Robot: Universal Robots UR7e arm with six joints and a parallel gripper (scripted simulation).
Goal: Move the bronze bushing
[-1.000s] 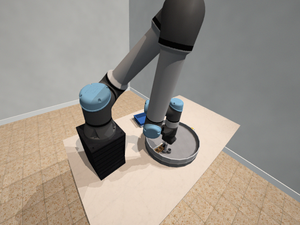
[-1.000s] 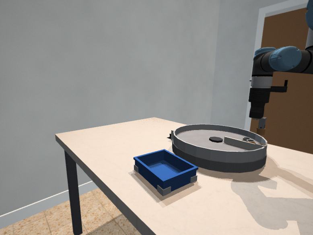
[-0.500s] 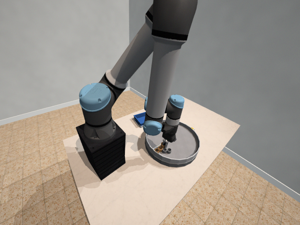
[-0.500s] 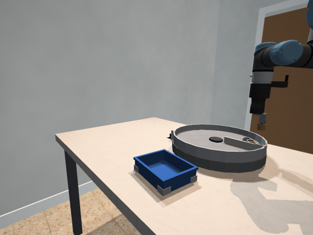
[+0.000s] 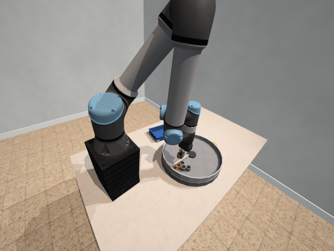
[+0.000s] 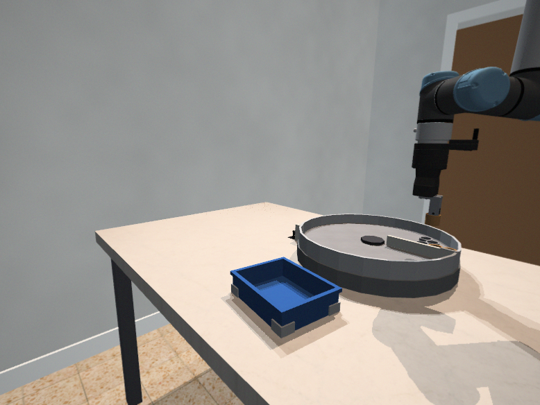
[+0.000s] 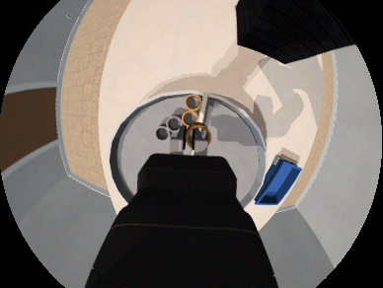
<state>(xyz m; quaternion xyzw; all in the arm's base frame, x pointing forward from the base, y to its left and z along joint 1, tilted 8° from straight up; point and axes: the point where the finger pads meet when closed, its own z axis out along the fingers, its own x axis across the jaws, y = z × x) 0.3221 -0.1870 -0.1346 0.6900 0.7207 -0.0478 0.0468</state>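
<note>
Right now my hand is 36 cm to the right of the blue crate, 19 cm short of it and 13 cm above it. The rest, counted from my hand: round grey turntable (14 cm ahead, 10 cm below, 1 cm to the left).
</note>
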